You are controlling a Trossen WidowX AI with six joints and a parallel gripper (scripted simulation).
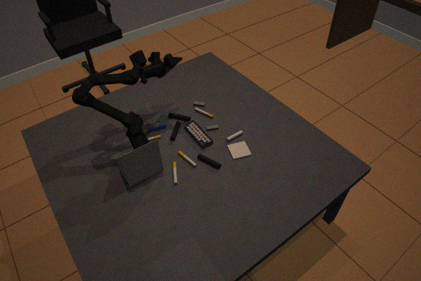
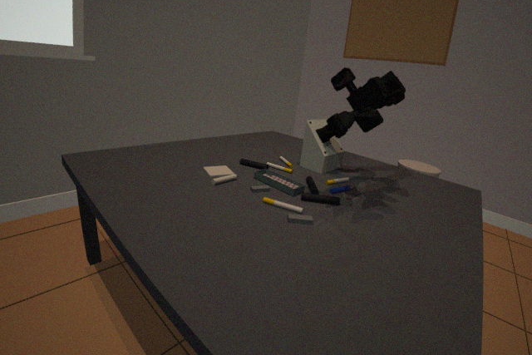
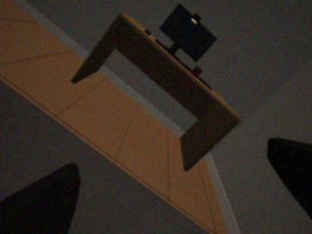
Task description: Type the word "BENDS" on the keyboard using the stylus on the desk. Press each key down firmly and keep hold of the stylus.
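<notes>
Right now the blue stylus is 22 cm behind my gripper tip, 3 cm to the right of it and 31 cm below it. Round my gripper tip: white pad: 4 cm ahead, 42 cm to the right, 32 cm below; white marker: 8 cm ahead, 34 cm to the right, 31 cm below; stylus tip: 26 cm behind, 1 cm to the right, 31 cm below.
</notes>
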